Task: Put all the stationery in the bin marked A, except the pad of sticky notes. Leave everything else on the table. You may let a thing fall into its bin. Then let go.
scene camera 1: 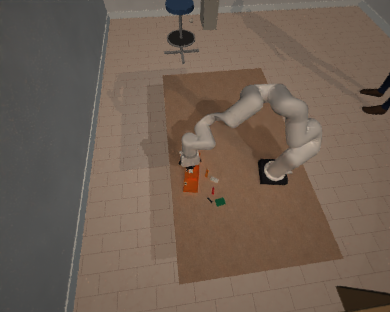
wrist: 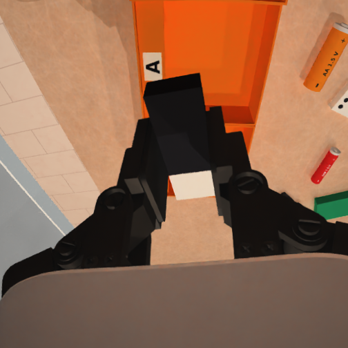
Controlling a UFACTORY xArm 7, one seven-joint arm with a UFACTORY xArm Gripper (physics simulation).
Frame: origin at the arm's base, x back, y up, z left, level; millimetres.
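Seen in the pictures: gripper, fingertip midpoint: (scene camera 1: 190, 167); arm's base at its link origin: (scene camera 1: 274, 170).
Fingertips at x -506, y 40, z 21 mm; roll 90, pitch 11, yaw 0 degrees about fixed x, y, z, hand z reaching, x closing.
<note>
Offsets run from my fingertips to a thing's top centre.
My gripper (scene camera 1: 190, 167) (wrist: 185, 136) is shut on a black block with a white end, which looks like an eraser in a black sleeve (wrist: 181, 142). It holds it above the orange bin unit {dx +11, dy -54, dz -7 mm} (scene camera 1: 191, 186). In the wrist view the block's far end overlaps the near left part of bin A (wrist: 210, 55), whose white label (wrist: 152, 66) shows at its left. The inside of bin A that shows holds no object. A green flat block {dx +183, dy -84, dz +170 mm} (scene camera 1: 220, 202) (wrist: 332, 205), perhaps the pad of sticky notes, lies on the table, partly cut off in the wrist view.
Right of the bins lie an orange AA battery {dx +104, dy -79, dz -8 mm} (scene camera 1: 207, 173) (wrist: 326, 59), a white domino {dx +150, dy -87, dz +33 mm} (scene camera 1: 214, 179) (wrist: 342, 104) and a red battery {dx +142, dy -83, dz +103 mm} (scene camera 1: 213, 190) (wrist: 325, 165). A small dark bolt-like thing {dx +123, dy -80, dz +162 mm} (scene camera 1: 210, 200) lies beside the green block. The bin walls stand up under the gripper.
</note>
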